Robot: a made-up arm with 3 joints. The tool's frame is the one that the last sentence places.
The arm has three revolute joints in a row. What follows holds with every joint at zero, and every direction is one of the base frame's.
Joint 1 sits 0.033 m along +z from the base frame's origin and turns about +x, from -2.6 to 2.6 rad.
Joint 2 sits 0.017 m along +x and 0.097 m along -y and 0.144 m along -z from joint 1 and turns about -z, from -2.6 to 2.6 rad.
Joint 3 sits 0.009 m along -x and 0.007 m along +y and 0.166 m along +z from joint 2 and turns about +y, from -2.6 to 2.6 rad.
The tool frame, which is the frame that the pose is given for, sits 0.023 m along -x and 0.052 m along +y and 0.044 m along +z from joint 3; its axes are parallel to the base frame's.
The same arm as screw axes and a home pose.
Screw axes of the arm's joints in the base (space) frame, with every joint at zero. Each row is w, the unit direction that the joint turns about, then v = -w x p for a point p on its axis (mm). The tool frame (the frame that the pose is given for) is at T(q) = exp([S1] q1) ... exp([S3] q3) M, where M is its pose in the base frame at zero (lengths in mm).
S1 = (1, 0, 0, 0.0, 33.0, 0.0)
S2 = (0, 0, -1, 97.0, 17.0, 0.0)
S3 = (0, 1, 0, -55.0, 0.0, 8.0)
M =
1 0 0 -15.0
0 1 0 -38.0
0 0 1 99.0
0 0 0 1
Joint limits (rad, base to tool): -2.6000..2.6000 -2.6000..2.6000 -2.6000..2.6000

